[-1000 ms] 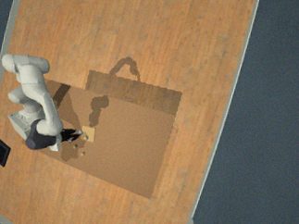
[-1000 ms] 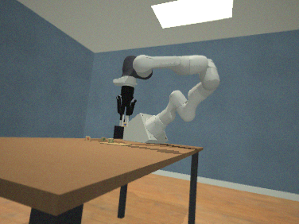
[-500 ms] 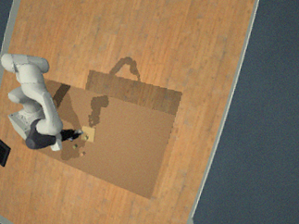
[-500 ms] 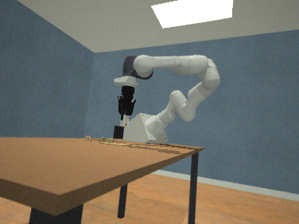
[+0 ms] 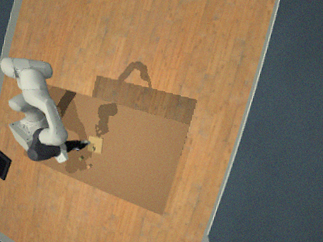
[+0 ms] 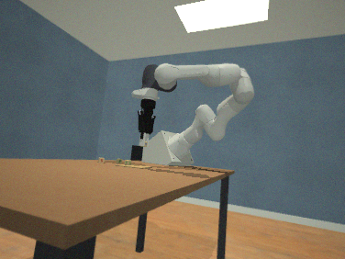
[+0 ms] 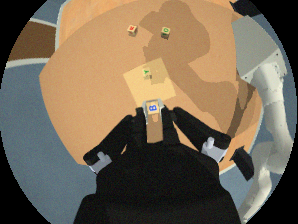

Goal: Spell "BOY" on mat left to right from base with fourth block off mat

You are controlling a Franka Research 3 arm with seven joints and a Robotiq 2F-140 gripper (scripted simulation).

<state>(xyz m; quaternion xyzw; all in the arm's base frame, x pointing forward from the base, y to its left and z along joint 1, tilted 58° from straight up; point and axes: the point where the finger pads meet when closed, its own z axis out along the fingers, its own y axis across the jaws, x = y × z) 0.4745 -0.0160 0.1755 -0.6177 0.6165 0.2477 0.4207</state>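
Now: hand 1 cm short of the mat, 4 cm to the left of it and 14 cm above it.
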